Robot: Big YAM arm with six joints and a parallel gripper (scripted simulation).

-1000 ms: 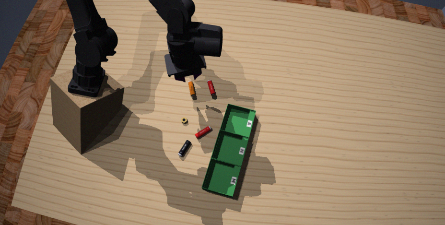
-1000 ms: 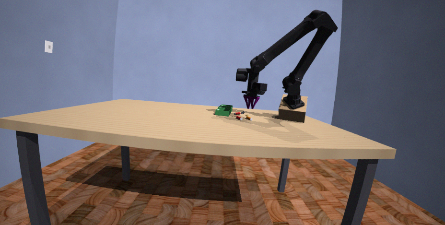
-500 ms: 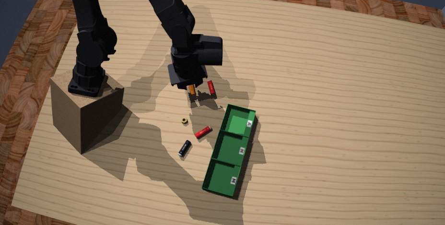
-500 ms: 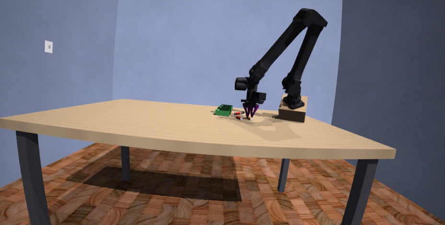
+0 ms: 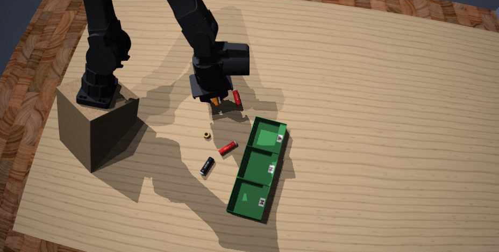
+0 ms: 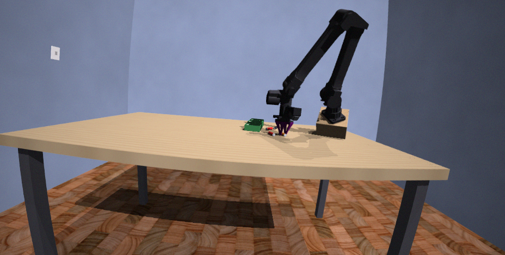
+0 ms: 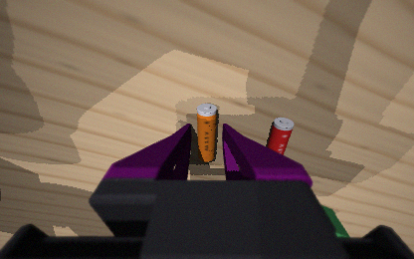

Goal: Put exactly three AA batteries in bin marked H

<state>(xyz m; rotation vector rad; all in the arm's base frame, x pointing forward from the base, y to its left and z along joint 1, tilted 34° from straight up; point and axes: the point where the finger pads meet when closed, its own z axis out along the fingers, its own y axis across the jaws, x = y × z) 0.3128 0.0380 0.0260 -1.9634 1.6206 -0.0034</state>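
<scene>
Right now the orange AA battery is right at my hand. Round my hand: black AA battery (190 mm to the right); then yellow nut (100 mm to the right, 10 mm below, 10 mm behind); then green bin (190 mm to the right, 120 mm ahead, 10 mm above).
</scene>
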